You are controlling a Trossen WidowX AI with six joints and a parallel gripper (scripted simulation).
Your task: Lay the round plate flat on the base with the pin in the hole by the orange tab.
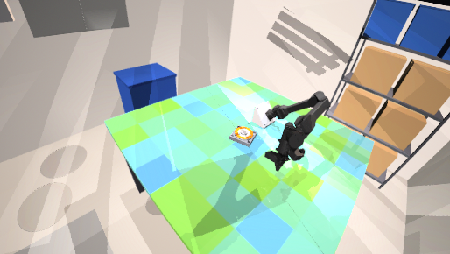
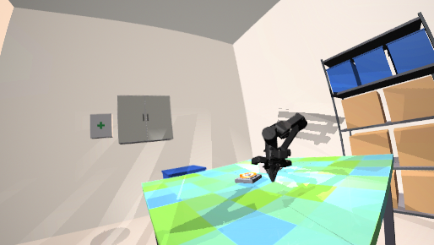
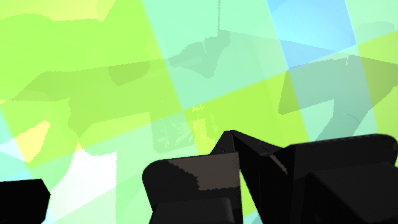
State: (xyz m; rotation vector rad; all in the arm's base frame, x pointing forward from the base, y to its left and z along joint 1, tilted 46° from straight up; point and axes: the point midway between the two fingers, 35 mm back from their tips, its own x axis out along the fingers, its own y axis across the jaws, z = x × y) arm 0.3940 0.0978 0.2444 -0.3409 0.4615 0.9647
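My gripper tip is now 280 mm to the left of the grey square base, 150 mm past it and 40 mm above it.
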